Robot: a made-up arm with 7 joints. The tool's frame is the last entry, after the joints.
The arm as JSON. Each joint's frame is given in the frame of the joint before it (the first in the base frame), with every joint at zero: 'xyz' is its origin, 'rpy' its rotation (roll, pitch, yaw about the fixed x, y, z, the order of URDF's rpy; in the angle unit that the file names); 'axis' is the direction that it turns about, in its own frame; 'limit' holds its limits. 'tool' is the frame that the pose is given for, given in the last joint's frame.
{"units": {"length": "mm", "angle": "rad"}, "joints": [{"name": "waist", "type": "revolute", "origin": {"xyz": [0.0, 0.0, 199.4], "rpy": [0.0, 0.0, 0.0]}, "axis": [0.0, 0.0, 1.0], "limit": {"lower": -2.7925, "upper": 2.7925}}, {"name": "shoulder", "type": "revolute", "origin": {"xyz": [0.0, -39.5, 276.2], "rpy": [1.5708, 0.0, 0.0]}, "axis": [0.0, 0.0, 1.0], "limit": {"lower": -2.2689, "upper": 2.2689}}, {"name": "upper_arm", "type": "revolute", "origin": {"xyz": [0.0, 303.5, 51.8], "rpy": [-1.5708, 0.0, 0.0]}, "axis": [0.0, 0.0, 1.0], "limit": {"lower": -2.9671, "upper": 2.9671}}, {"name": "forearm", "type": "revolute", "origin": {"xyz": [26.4, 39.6, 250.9], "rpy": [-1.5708, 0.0, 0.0]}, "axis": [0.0, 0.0, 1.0], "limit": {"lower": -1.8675, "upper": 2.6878}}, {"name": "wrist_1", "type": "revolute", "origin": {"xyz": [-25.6, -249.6, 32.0], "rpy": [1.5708, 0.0, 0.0]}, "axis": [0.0, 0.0, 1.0], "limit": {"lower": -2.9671, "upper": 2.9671}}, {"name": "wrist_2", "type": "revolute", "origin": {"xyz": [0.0, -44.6, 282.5], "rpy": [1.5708, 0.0, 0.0]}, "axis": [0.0, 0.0, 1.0], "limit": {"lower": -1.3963, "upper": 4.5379}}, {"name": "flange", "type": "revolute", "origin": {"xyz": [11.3, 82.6, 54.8], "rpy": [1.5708, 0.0, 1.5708]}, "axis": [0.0, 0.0, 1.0], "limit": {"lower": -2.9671, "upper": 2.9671}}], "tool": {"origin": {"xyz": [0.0, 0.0, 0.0], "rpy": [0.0, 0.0, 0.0]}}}
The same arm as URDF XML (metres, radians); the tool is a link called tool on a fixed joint. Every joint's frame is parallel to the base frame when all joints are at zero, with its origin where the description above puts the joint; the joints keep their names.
<robot name="arm">
<joint name="waist" type="revolute"><parent link="base_link"/><child link="link1"/><origin xyz="0 0 0.1994"/><axis xyz="0 0 1"/><limit lower="-2.7925" upper="2.7925"/></joint>
<joint name="shoulder" type="revolute"><parent link="link1"/><child link="link2"/><origin xyz="0 -0.0395 0.2762"/><axis xyz="0 -1 0"/><limit lower="-2.2689" upper="2.2689"/></joint>
<joint name="upper_arm" type="revolute"><parent link="link2"/><child link="link3"/><origin xyz="0 -0.0518 0.3035"/><axis xyz="0 0 1"/><limit lower="-2.9671" upper="2.9671"/></joint>
<joint name="forearm" type="revolute"><parent link="link3"/><child link="link4"/><origin xyz="0.0264 0.0396 0.2509"/><axis xyz="0 1 0"/><limit lower="-1.8675" upper="2.6878"/></joint>
<joint name="wrist_1" type="revolute"><parent link="link4"/><child link="link5"/><origin xyz="-0.0256 0.032 0.2496"/><axis xyz="0 0 1"/><limit lower="-2.9671" upper="2.9671"/></joint>
<joint name="wrist_2" type="revolute"><parent link="link5"/><child link="link6"/><origin xyz="0 -0.0446 0.2825"/><axis xyz="0 -1 0"/><limit lower="-1.3963" upper="4.5379"/></joint>
<joint name="flange" type="revolute"><parent link="link6"/><child link="link7"/><origin xyz="0.0113 -0.0548 0.0826"/><axis xyz="1 0 0"/><limit lower="-2.9671" upper="2.9671"/></joint>
<joint name="tool_fixed" type="fixed"><parent link="link7"/><child link="tool"/><origin xyz="0 0 0" rpy="-3.1416 -1.5708 0"/></joint>
<link name="base_link"/>
<link name="link1"/>
<link name="link2"/>
<link name="link3"/>
<link name="link4"/>
<link name="link5"/>
<link name="link6"/>
<link name="link7"/>
<link name="tool"/>
</robot>

